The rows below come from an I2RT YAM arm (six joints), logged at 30 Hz.
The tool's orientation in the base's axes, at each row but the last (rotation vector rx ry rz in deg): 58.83 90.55 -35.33; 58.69 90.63 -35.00; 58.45 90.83 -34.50; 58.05 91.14 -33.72; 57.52 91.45 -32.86; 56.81 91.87 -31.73
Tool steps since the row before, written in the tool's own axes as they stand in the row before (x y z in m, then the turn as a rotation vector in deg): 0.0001 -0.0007 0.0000 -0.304 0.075 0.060; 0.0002 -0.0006 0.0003 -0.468 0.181 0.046; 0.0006 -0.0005 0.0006 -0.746 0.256 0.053; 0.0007 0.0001 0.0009 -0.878 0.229 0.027; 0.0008 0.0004 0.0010 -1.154 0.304 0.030; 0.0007 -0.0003 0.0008 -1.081 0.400 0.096
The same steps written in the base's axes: -0.0006 -0.0003 -0.0002 0.103 -0.102 0.284; -0.0004 -0.0005 -0.0003 0.191 -0.086 0.458; -0.0001 -0.0006 -0.0008 0.266 -0.137 0.732; 0.0005 -0.0005 -0.0009 0.233 -0.170 0.861; 0.0009 -0.0003 -0.0010 0.305 -0.217 1.133; 0.0002 -0.0006 -0.0009 0.420 -0.195 1.060
